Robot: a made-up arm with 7 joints. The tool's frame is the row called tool.
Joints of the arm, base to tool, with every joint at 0 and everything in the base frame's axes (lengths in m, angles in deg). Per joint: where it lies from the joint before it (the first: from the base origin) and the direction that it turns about. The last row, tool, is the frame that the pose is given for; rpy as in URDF.
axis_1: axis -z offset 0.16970 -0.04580 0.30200
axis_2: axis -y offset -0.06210 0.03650 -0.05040
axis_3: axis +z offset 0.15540 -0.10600 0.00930
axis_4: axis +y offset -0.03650 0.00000 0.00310
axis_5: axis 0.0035 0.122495 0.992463 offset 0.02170 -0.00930 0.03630
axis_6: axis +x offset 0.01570 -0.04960 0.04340
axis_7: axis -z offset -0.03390 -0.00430 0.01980
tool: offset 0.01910 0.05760 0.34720 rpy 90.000 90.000 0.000
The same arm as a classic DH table. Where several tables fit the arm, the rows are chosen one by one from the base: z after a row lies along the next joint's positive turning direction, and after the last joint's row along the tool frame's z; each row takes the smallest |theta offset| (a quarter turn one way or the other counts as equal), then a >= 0, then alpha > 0; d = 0 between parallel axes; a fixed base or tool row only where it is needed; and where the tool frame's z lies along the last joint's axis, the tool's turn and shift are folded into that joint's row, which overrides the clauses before.
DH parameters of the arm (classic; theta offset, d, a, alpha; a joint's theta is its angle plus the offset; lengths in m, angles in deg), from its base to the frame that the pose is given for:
base (fixed): -15.1 0 0.1758 180
axis_1: -15.1 -0.2516 -0.0621 -90
axis_2: 0 0.0695 0.1554 -90
axis_3: 0 0.0124 -0.0365 -90
axis_4: 0.2 -0.0138 0.0216 82.96
axis_5: 89.98 0.0736 -0.0545 89.8
axis_6: 7.04 -0.0183 -0.0043 90
axis_7: 90 -0.367 0.0191 -90
tool (fixed): -90 -0.0576 0 0

